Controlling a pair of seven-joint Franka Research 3 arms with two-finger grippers.
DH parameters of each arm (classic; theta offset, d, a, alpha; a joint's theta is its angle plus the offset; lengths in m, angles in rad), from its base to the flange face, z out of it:
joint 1: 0 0.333 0 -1.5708
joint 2: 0 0 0 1.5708
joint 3: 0 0.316 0.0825 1.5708
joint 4: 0 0 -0.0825 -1.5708
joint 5: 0 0.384 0 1.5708
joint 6: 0 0 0.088 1.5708
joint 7: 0 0.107 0 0
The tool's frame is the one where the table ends.
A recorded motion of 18 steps. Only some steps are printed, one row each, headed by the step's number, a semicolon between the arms.
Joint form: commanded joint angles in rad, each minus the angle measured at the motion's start. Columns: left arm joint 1, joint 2, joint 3, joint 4, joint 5, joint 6, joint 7; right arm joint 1, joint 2, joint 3, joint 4, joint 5, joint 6, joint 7.
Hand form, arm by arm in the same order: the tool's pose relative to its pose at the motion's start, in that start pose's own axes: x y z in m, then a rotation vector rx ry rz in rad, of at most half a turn. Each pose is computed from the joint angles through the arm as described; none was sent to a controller.
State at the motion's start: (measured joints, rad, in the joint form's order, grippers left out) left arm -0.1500 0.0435 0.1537 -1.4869 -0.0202 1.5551 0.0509; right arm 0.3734 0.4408 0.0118 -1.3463 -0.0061 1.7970 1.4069
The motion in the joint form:
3: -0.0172 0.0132 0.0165 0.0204 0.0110 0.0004 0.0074; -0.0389 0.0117 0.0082 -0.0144 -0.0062 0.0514 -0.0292
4: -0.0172 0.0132 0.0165 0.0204 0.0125 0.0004 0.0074; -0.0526 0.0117 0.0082 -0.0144 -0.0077 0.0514 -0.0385
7: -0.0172 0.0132 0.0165 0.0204 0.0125 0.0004 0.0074; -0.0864 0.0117 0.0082 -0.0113 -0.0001 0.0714 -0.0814
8: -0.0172 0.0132 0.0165 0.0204 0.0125 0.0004 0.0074; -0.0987 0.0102 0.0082 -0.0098 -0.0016 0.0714 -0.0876
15: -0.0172 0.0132 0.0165 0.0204 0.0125 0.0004 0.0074; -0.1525 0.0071 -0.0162 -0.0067 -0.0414 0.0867 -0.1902
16: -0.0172 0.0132 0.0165 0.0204 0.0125 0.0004 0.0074; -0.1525 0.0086 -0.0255 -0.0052 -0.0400 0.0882 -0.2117
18: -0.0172 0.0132 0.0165 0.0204 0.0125 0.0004 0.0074; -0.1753 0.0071 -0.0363 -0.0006 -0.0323 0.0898 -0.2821
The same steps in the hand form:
3: 0.0042 0.0000 -0.0022 0.0143 0.0071 0.0083; 0.0234 -0.0010 0.0105 0.0244 0.0074 0.0007
4: 0.0041 -0.0001 -0.0022 0.0158 0.0070 0.0082; 0.0328 0.0009 0.0105 0.0240 0.0092 0.0047
7: 0.0041 -0.0001 -0.0022 0.0158 0.0070 0.0082; 0.0558 0.0038 0.0071 0.0477 0.0089 -0.0024
8: 0.0041 -0.0001 -0.0022 0.0158 0.0070 0.0082; 0.0642 0.0060 0.0054 0.0501 0.0117 0.0033
15: 0.0041 -0.0001 -0.0022 0.0158 0.0070 0.0082; 0.1167 0.0206 0.0002 0.0523 0.0701 -0.0348
16: 0.0041 -0.0001 -0.0022 0.0158 0.0070 0.0082; 0.1218 0.0218 0.0003 0.0517 0.0740 -0.0478
18: 0.0041 -0.0001 -0.0022 0.0158 0.0070 0.0082; 0.1421 0.0290 -0.0032 0.0560 0.0774 -0.0837

